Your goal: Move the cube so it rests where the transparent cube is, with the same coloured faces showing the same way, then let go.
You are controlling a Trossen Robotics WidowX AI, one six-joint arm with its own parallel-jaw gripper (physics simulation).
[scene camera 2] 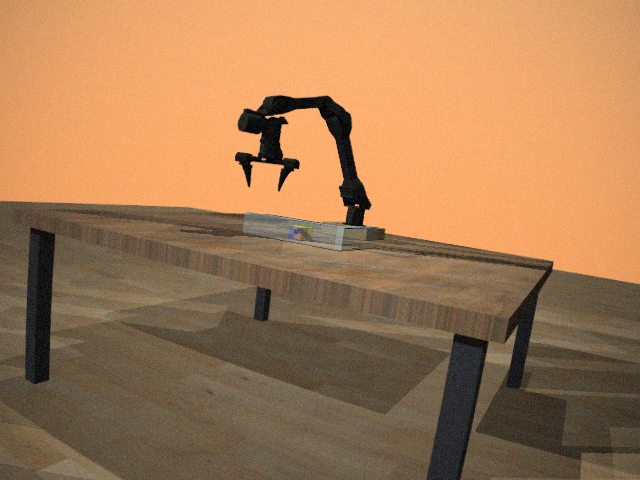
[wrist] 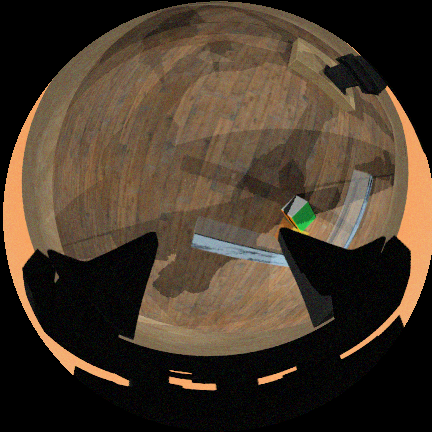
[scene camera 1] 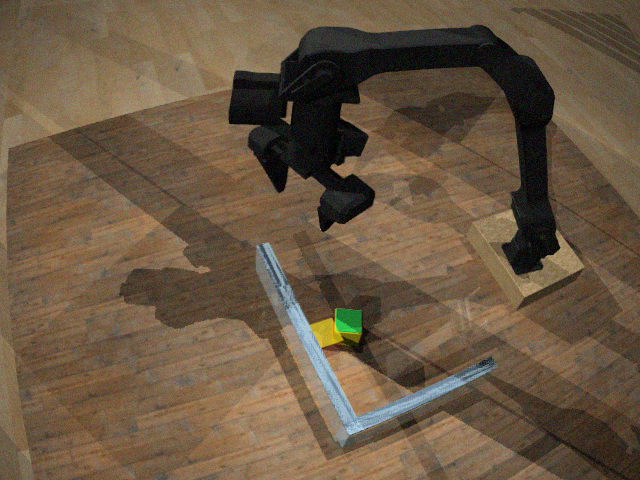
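Where they show: gripper, between the fingertips: (scene camera 2: 263,189) (wrist: 218,236) (scene camera 1: 302,210); arm's base, origin of its link: (scene camera 2: 354,225) (wrist: 335,78) (scene camera 1: 522,257).
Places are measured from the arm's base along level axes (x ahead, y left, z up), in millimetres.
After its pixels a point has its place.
Observation:
A cube with a green top (scene camera 1: 348,320) {x 336, y 48, z -2 mm} (wrist: 304,216) {x 334, y 47, z -2 mm} stands on the table inside the angle of the wall; it shows a yellow side in scene camera 1 and a pale grey face in the wrist view. A yellow-topped cube shape (scene camera 1: 326,332) {x 371, y 61, z -2 mm} (wrist: 302,232) {x 357, y 64, z -2 mm} lies against it, between it and the wall's long arm. Which one is the transparent cube is hard to tell. In scene camera 2 their colours blend behind the wall. My gripper (scene camera 1: 302,209) {x 377, y -87, z 87 mm} (scene camera 2: 264,188) {x 377, y -87, z 87 mm} (wrist: 218,236) {x 377, y -87, z 87 mm} is open and empty, high above the table. In the wrist view its right finger partly hides the yellow shape.
A low, see-through L-shaped wall (scene camera 1: 321,356) {x 393, y 106, z 18 mm} (scene camera 2: 268,223) {x 427, y -5, z -4 mm} (wrist: 240,253) {x 422, y -26, z 18 mm} with pale blue top edges stands beside the cubes. The arm's base sits on a tan block (scene camera 1: 550,281) {x -33, y 60, z 0 mm} (wrist: 312,70) {x 56, y -54, z -4 mm} at the right of scene camera 1. Arm shadows cross the table.

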